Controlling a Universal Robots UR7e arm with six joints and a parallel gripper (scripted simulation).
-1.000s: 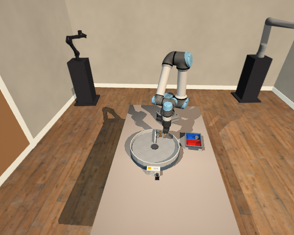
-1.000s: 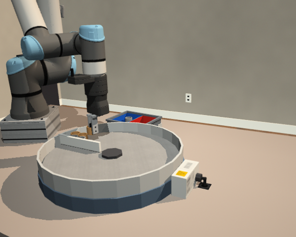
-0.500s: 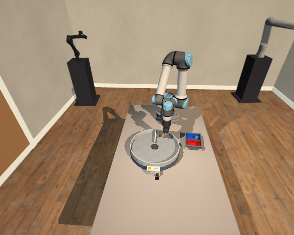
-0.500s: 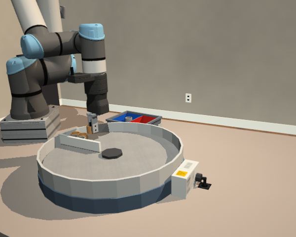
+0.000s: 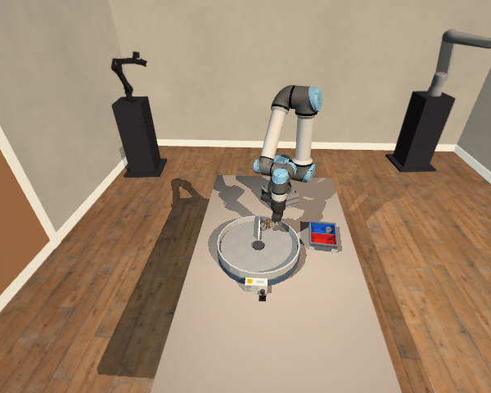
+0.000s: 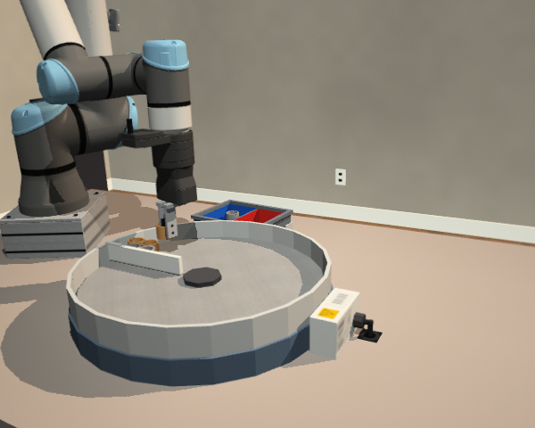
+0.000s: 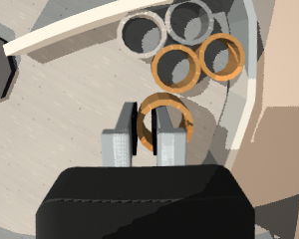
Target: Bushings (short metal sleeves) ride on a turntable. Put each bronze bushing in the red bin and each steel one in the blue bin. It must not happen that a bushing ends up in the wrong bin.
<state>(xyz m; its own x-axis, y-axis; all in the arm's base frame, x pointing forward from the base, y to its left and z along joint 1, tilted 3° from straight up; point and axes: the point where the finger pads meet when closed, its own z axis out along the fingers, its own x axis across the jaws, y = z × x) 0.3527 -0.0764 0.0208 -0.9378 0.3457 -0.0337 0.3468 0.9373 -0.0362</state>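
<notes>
The bin lies 2 cm ahead of my hand, 28 cm to the left of it and 8 cm below it. From my hand the other things lie so: round turntable (11 cm ahead, 8 cm to the right, 5 cm below).
</notes>
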